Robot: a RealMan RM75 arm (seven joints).
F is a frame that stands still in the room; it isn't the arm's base.
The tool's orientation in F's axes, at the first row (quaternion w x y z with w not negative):
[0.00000 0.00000 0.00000 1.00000]
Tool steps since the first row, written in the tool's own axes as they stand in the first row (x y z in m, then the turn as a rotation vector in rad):
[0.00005 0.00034 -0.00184 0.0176 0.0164 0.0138]
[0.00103 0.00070 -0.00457 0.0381 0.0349 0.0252]
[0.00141 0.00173 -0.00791 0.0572 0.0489 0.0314]
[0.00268 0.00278 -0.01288 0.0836 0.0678 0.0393]
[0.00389 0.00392 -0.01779 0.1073 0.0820 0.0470]
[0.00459 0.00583 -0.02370 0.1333 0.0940 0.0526]
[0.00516 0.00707 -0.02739 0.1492 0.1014 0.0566]
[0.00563 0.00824 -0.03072 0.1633 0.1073 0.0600]
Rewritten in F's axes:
[-0.00005 -0.00034 -0.00184 -0.0176 -0.0164 0.0138]
[-0.00103 -0.00070 -0.00457 -0.0381 -0.0349 0.0252]
[-0.00141 -0.00173 -0.00791 -0.0572 -0.0489 0.0314]
[-0.00268 -0.00278 -0.01288 -0.0836 -0.0678 0.0393]
[-0.00389 -0.00392 -0.01779 -0.1073 -0.0820 0.0470]
[-0.00459 -0.00583 -0.02370 -0.1333 -0.0940 0.0526]
[-0.00516 -0.00707 -0.02739 -0.1492 -0.1014 0.0566]
[-0.00563 -0.00824 -0.03072 -0.1633 -0.1073 0.0600]

